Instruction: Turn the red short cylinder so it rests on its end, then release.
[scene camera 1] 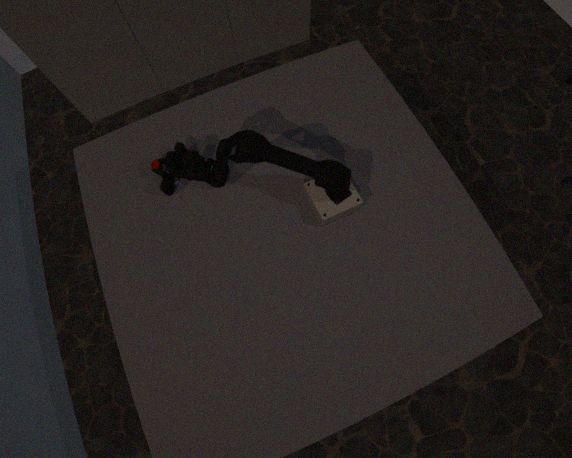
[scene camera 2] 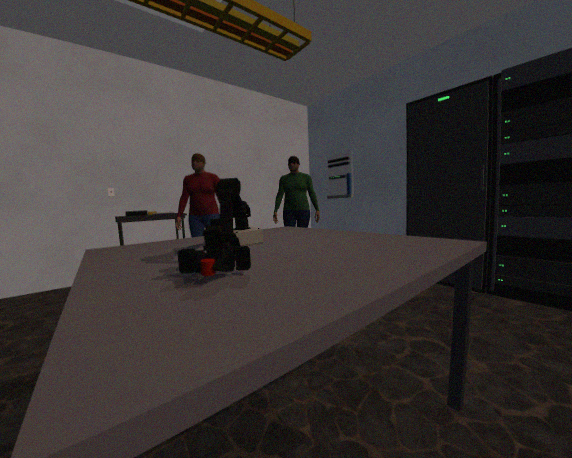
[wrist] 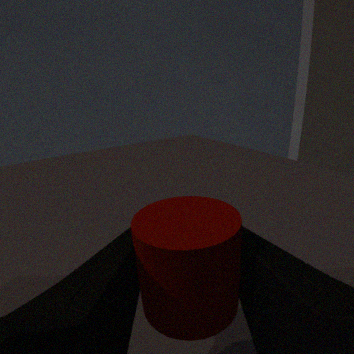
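The red short cylinder (scene camera 1: 155, 164) (scene camera 2: 207, 267) (wrist: 189, 270) is upright, with one round end facing up. It is held between the two dark fingers of my gripper (scene camera 1: 159, 166) (scene camera 2: 208, 265) (wrist: 187, 250), one on each side in the wrist view. The gripper is shut on it and reaches in nearly level. In scene camera 2 the cylinder is low over the table (scene camera 2: 280, 300); whether its lower end touches the surface I cannot tell.
The arm's pale base plate (scene camera 1: 325, 207) (scene camera 2: 252, 236) stands on the table (scene camera 1: 300, 325). The table's corner shows beyond the cylinder in the wrist view. Two people, in red (scene camera 2: 201, 195) and green (scene camera 2: 296, 192), stand behind the table. A dark cabinet (scene camera 2: 447, 170) is at the right.
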